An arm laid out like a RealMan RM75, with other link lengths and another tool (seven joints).
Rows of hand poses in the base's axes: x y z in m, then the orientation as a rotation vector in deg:
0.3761 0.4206 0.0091 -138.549 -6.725 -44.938
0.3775 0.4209 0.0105 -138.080 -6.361 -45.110
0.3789 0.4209 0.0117 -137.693 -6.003 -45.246
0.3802 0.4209 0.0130 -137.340 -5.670 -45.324
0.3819 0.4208 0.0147 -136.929 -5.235 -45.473
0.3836 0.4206 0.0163 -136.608 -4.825 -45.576
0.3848 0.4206 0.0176 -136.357 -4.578 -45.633
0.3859 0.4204 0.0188 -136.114 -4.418 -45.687
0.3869 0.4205 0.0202 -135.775 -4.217 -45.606
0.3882 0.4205 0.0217 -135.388 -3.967 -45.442
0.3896 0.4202 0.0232 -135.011 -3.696 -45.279
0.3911 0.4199 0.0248 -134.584 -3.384 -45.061
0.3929 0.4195 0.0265 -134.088 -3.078 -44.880
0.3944 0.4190 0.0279 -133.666 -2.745 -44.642
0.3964 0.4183 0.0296 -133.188 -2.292 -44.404
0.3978 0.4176 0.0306 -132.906 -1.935 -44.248
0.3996 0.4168 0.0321 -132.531 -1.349 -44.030
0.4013 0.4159 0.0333 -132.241 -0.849 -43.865
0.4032 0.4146 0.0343 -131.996 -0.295 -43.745
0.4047 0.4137 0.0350 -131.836 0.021 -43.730
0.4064 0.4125 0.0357 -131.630 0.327 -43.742
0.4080 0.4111 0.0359 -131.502 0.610 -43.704
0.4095 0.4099 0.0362 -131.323 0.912 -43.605
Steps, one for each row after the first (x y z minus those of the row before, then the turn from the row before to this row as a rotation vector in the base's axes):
0.0014 0.0003 0.0014 0.493 -0.126 -0.173
0.0014 0.0000 0.0012 0.422 -0.088 -0.181
0.0013 0.0000 0.0013 0.395 -0.047 -0.156
0.0017 -0.0001 0.0017 0.459 -0.084 -0.233
0.0017 -0.0002 0.0016 0.379 -0.040 -0.226
0.0012 0.0000 0.0013 0.282 -0.033 -0.121
0.0011 -0.0002 0.0012 0.253 -0.049 -0.063
0.0010 0.0001 0.0014 0.380 0.033 -0.025
0.0013 0.0000 0.0015 0.454 0.093 -0.020
0.0014 -0.0003 0.0015 0.449 0.099 -0.038
0.0015 -0.0003 0.0016 0.517 0.137 -0.037
0.0018 -0.0004 0.0017 0.571 0.096 -0.029
0.0015 -0.0005 0.0014 0.521 0.158 -0.047
0.0020 -0.0007 0.0017 0.602 0.178 -0.117
0.0014 -0.0007 0.0010 0.379 0.139 -0.126
0.0018 -0.0008 0.0015 0.532 0.222 -0.241
0.0017 -0.0009 0.0012 0.421 0.182 -0.221
0.0019 -0.0013 0.0010 0.381 0.176 -0.285
0.0015 -0.0009 0.0007 0.224 0.059 -0.177
0.0017 -0.0012 0.0007 0.258 0.028 -0.170
0.0016 -0.0014 0.0002 0.191 0.074 -0.154
0.0015 -0.0012 0.0003 0.256 0.109 -0.135

